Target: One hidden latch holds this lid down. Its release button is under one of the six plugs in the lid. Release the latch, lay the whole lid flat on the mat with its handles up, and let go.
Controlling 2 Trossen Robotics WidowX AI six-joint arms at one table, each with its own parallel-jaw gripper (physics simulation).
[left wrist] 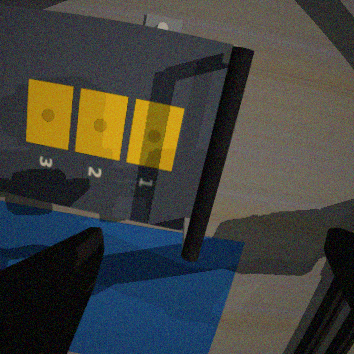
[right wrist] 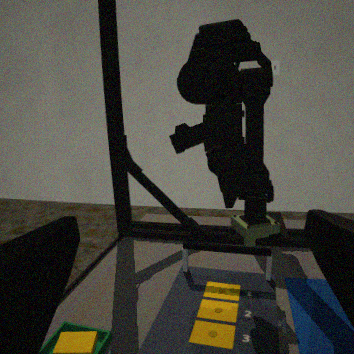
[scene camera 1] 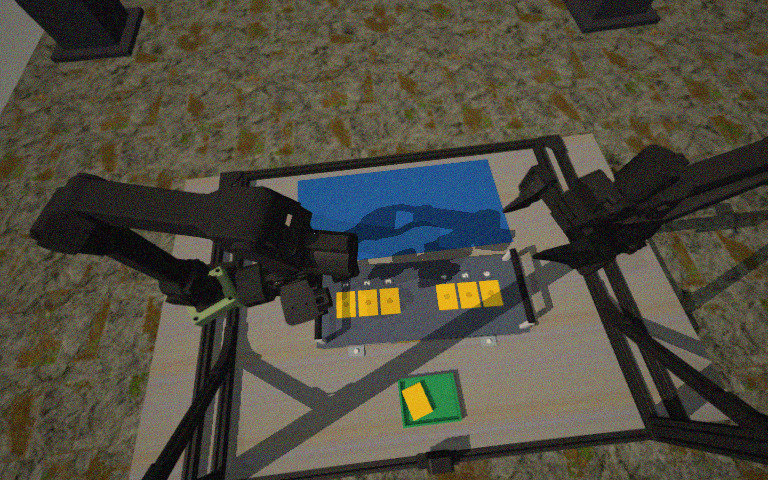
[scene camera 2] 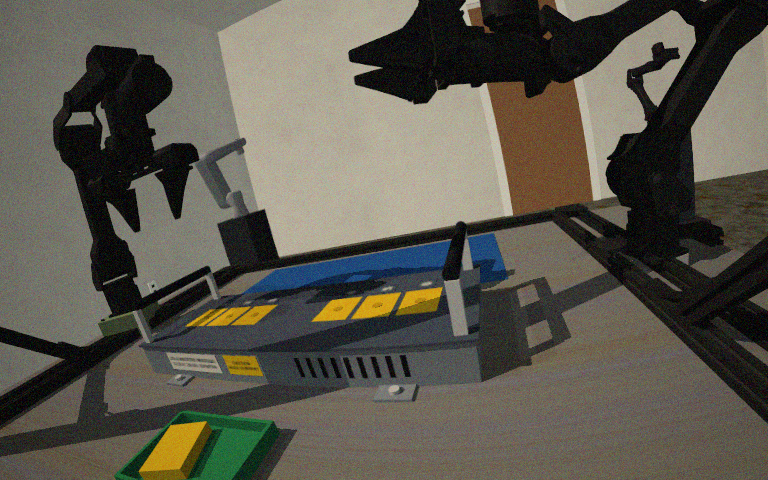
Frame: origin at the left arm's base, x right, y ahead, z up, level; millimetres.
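Seen in the pictures: left gripper, fingertip midpoint: (left wrist: 215,239) (right wrist: 225,198) (scene camera 2: 157,225); right gripper, fingertip midpoint: (right wrist: 193,225) (scene camera 1: 517,232) (scene camera 2: 351,69); left arm's base, link origin: (right wrist: 254,219) (scene camera 1: 207,294) (scene camera 2: 127,309); right arm's base, link origin: (scene camera 2: 654,252).
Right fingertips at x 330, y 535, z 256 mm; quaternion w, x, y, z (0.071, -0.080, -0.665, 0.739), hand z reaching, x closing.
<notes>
Offsets run from my right fingertips to a thing's middle. "spot": to the spot under its first point. Level surfaces: height alone.
The dark grey lid (scene camera 1: 368,333) (scene camera 2: 271,333) (left wrist: 100,50) sits level on its grey box @[spot: dy -162, dx +39, dz -285 mm] (scene camera 2: 277,367). Three yellow plugs sit at its left, plug 2 @[dy -237, dx -104, dz -266 mm] (scene camera 1: 368,310) (left wrist: 112,115) (right wrist: 218,310) in their middle, and three more at its right, the middle one @[dy -37, dx +9, dz -266 mm] (scene camera 1: 468,302) (scene camera 2: 375,306) among them. Upright black handles stand at its left end @[spot: dy -352, dx -100, dz -199 mm] (scene camera 1: 318,328) (scene camera 2: 175,284) (left wrist: 220,150) and right end @[spot: dy +42, dx +66, dz -200 mm] (scene camera 1: 522,288) (scene camera 2: 454,249). My left gripper (scene camera 2: 158,224) (left wrist: 215,239) is open, empty, above the left end. My right gripper (scene camera 1: 520,233) (scene camera 2: 352,67) (right wrist: 193,225) is open, empty, high at the right. The blue mat @[dz -307 mm] (scene camera 1: 390,186) (left wrist: 165,310) lies behind.
A green tray @[dy -238, dx +131, dz -300 mm] (scene camera 1: 447,390) (scene camera 2: 237,447) in front of the box holds a loose yellow block @[dy -260, dx +120, dz -298 mm] (scene camera 1: 417,400) (scene camera 2: 174,450) (right wrist: 75,342). Small metal tabs (scene camera 1: 356,351) (scene camera 2: 395,391) stick out at the box's front foot. Black frame beams edge the table.
</notes>
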